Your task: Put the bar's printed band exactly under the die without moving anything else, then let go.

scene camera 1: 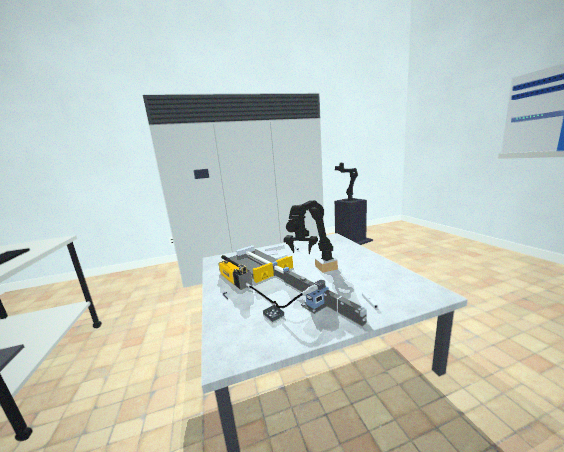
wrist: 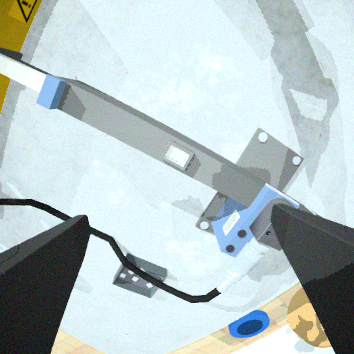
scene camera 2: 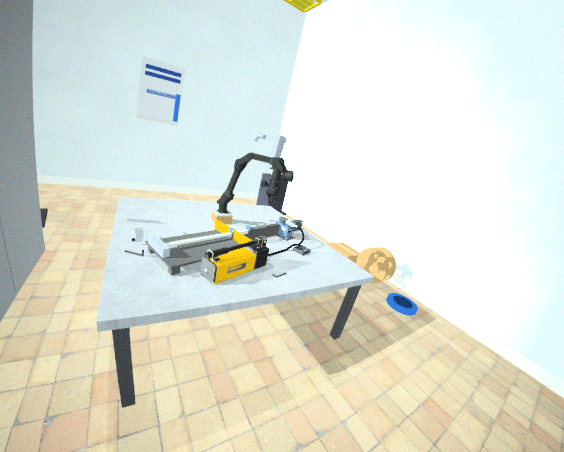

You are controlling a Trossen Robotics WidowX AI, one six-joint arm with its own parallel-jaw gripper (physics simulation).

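Where they show: gripper, fingertip midpoint: [scene camera 1: 301,253] [wrist: 180,219] [scene camera 2: 270,202]; arm's base, origin of the base link: [scene camera 1: 327,258] [scene camera 2: 222,211].
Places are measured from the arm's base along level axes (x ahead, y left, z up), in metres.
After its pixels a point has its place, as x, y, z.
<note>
A long white bar [scene camera 1: 259,258] {0.377, -0.320, -0.002} [scene camera 2: 200,240] {0.386, -0.335, -0.006} [wrist: 20,73] {0.336, -0.062, 0.002} lies along the machine, through the yellow guards, toward the dark grey rail [scene camera 1: 346,305] {0.277, 0.479, -0.003} [wrist: 117,117] {0.312, 0.075, 0.007}. A blue block [scene camera 1: 286,269] {0.330, 0.002, 0.018} [wrist: 51,91] {0.326, 0.000, 0.025} sits at the near end of the rail. I cannot make out a printed band. A blue head [scene camera 1: 315,298] {0.360, 0.345, -0.002} [scene camera 2: 286,229] {0.367, 0.284, -0.003} [wrist: 235,227] {0.339, 0.280, 0.011} stands beside the rail over a bolted plate; the die cannot be told apart there. A small framed window [wrist: 178,155] {0.307, 0.159, 0.002} lies on the rail. My gripper [scene camera 1: 301,251] {0.302, 0.148, 0.165} [wrist: 180,219] {0.302, 0.148, 0.165} is open and empty, above the table and apart from the bar.
Yellow guards [scene camera 1: 263,273] {0.440, -0.117, -0.023} and a yellow motor unit [scene camera 1: 228,272] {0.639, -0.237, -0.001} [scene camera 2: 235,266] {0.647, -0.293, -0.012} stand at the machine's other end. A black cable [wrist: 112,241] {0.511, 0.169, -0.055} runs over a small dark button box [scene camera 1: 273,313] {0.556, 0.247, -0.066} [scene camera 2: 301,249] {0.541, 0.273, -0.066} [wrist: 140,276] {0.528, 0.242, -0.028} to the blue head. A thin rod [scene camera 1: 370,301] {0.106, 0.473, -0.051} lies beyond the rail.
</note>
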